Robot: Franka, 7 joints.
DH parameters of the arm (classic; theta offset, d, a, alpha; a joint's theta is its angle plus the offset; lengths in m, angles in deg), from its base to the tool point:
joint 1: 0 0.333 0 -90
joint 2: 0 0 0 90
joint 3: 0 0.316 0.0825 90
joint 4: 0 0 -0.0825 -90
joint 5: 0 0.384 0 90
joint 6: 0 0 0.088 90
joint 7: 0 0.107 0 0
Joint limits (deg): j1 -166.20..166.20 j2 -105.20..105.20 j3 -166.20..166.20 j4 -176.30..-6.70 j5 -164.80..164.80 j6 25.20..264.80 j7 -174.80..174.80
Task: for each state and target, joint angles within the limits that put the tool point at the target. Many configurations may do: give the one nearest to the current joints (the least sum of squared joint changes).
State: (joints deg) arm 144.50 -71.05 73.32 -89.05 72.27 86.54 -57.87
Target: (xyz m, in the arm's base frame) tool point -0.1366 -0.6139 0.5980
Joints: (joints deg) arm 138.20 -65.99 67.47 -87.35 72.74 90.02 -57.87
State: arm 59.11 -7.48 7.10 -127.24 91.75 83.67 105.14
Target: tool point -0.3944 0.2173 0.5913
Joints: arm 90.72 -26.92 36.41 -125.64 90.54 72.84 105.14
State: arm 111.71 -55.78 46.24 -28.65 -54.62 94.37 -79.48
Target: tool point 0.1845 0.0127 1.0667
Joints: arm 129.85 -40.82 -6.73 -49.12 -58.00 80.13 -79.48
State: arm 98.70 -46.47 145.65 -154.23 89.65 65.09 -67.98
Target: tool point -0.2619 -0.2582 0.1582
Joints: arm 85.34 -35.47 124.41 -146.37 91.65 62.99 -67.98
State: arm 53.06 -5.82 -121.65 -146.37 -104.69 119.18 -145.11
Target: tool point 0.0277 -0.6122 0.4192
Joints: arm 47.85 -13.61 -128.29 -115.29 -108.32 118.77 -145.11
